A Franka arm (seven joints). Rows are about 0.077 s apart.
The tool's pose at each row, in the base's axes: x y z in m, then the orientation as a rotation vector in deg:
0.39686, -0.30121, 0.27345, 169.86, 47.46, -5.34
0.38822, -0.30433, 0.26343, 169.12, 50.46, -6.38
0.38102, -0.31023, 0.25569, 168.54, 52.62, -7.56
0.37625, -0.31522, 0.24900, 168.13, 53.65, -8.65
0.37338, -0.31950, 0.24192, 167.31, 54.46, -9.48
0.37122, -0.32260, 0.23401, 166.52, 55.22, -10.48
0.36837, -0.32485, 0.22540, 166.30, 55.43, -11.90
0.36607, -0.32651, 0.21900, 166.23, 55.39, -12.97
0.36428, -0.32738, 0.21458, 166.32, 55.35, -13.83
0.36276, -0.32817, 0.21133, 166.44, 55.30, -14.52
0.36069, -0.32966, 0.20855, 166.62, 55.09, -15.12
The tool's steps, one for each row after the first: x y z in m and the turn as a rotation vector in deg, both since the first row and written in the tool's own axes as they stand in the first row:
-0.00823, -0.00226, 0.01058, 0.25, -0.56, -2.03
-0.01684, -0.00130, 0.01904, 0.52, -1.23, -3.50
-0.02298, 0.00019, 0.02628, 0.65, -1.91, -4.24
-0.02711, 0.00205, 0.03378, 0.31, -2.56, -4.90
-0.02996, 0.00323, 0.04198, 0.02, -3.32, -5.54
-0.03291, 0.00330, 0.05085, 0.21, -4.22, -5.74
-0.03525, 0.00324, 0.05745, 0.40, -4.90, -5.75
-0.03689, 0.00286, 0.06199, 0.68, -5.40, -5.72
-0.03835, 0.00261, 0.06535, 0.95, -5.78, -5.68
-0.04068, 0.00268, 0.06832, 1.21, -6.11, -5.53

